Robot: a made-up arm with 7 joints. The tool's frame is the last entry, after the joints.
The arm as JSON. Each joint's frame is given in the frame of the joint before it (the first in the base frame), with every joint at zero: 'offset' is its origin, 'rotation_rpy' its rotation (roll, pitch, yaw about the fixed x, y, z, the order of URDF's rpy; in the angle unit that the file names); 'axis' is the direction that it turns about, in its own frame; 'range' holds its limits. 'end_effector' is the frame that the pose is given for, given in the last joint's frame.
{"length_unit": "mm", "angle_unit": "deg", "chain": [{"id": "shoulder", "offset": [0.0, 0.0, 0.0], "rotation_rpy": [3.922, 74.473, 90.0], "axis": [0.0, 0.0, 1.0], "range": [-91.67, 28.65]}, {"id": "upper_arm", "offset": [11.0, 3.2, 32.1], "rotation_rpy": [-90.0, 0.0, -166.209], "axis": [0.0, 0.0, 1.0], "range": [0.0, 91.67]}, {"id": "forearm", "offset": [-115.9, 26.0, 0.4], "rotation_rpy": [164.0, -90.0, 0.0], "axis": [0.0, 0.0, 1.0], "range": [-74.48, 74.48]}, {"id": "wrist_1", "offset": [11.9, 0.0, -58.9], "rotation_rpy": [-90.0, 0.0, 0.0], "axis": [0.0, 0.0, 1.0], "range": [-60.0, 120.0]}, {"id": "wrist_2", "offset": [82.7, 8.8, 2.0], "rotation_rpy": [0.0, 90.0, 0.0], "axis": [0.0, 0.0, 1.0], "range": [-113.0, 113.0]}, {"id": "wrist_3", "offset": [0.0, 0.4, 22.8], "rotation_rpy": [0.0, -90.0, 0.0], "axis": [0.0, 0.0, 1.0], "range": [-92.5, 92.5]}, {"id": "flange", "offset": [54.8, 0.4, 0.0], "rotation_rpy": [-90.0, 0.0, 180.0], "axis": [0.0, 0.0, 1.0], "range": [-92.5, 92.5]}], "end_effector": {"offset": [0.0, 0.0, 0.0], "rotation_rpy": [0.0, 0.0, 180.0]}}
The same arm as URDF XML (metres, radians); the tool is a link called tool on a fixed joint. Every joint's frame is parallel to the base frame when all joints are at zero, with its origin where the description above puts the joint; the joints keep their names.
<robot name="arm">
  <joint name="shoulder" type="revolute">
    <parent link="base_link"/>
    <child link="link1"/>
    <origin xyz="0 0 0"/>
    <axis xyz="0.068403 0.961235 0.26711"/>
    <limit lower="-1.5999" upper="0.5"/>
  </joint>
  <joint name="upper_arm" type="revolute">
    <parent link="link1"/>
    <child link="link2"/>
    <origin xyz="-0.001 0.034 -0.002"/>
    <axis xyz="0.968889 -0.0002 -0.247497"/>
    <limit lower="0" upper="1.5999"/>
  </joint>
  <joint name="forearm" type="revolute">
    <parent link="link2"/>
    <child link="link3"/>
    <origin xyz="-0.029 0.007 -0.115"/>
    <axis xyz="0.247497 0 0.968889"/>
    <limit lower="-1.2999" upper="1.2999"/>
  </joint>
  <joint name="wrist_1" type="revolute">
    <parent link="link3"/>
    <child link="link4"/>
    <origin xyz="-0.003 0 -0.06"/>
    <axis xyz="0.0002 1 0"/>
    <limit lower="-1.0472" upper="2.0944"/>
  </joint>
  <joint name="wrist_2" type="revolute">
    <parent link="link4"/>
    <child link="link5"/>
    <origin xyz="0.078 0.002 -0.029"/>
    <axis xyz="0.968889 -0.0002 -0.247497"/>
    <limit lower="-1.9722" upper="1.9722"/>
  </joint>
  <joint name="wrist_3" type="revolute">
    <parent link="link5"/>
    <child link="link6"/>
    <origin xyz="0.022 0 -0.006"/>
    <axis xyz="0.0002 1 0"/>
    <limit lower="-1.6144" upper="1.6144"/>
  </joint>
  <joint name="flange" type="revolute">
    <parent link="link6"/>
    <child link="link7"/>
    <origin xyz="0.053 0 -0.0139"/>
    <axis xyz="0.247497 0 0.968889"/>
    <limit lower="-1.6144" upper="1.6144"/>
  </joint>
  <joint name="tool_joint" type="fixed">
    <parent link="link7"/>
    <child link="tool"/>
    <origin xyz="0 0 0" rpy="0 0.2501 -0.0002"/>
  </joint>
  <link name="base_link"/>
  <link name="link1"/>
  <link name="link2"/>
  <link name="link3"/>
  <link name="link4"/>
  <link name="link5"/>
  <link name="link6"/>
  <link name="link7"/>
  <link name="tool"/>
</robot>

